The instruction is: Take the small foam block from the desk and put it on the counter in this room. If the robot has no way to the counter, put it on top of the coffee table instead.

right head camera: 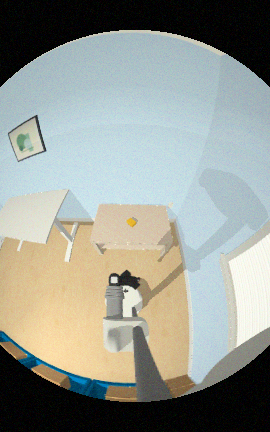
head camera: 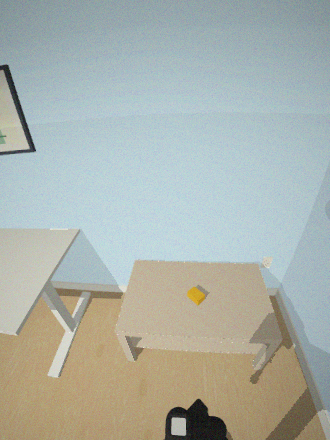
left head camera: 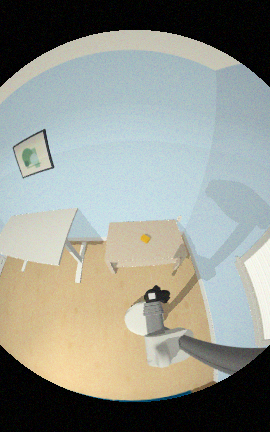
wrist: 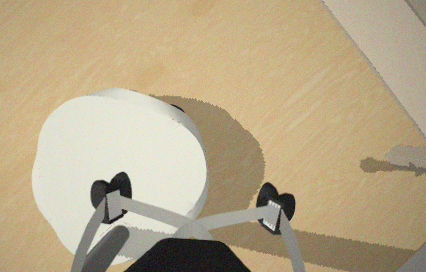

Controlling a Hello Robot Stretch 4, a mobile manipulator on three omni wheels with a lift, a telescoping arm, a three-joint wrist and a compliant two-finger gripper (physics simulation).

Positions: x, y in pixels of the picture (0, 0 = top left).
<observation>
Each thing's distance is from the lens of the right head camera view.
framed picture (right head camera: 28, 140): 1.57 m
</observation>
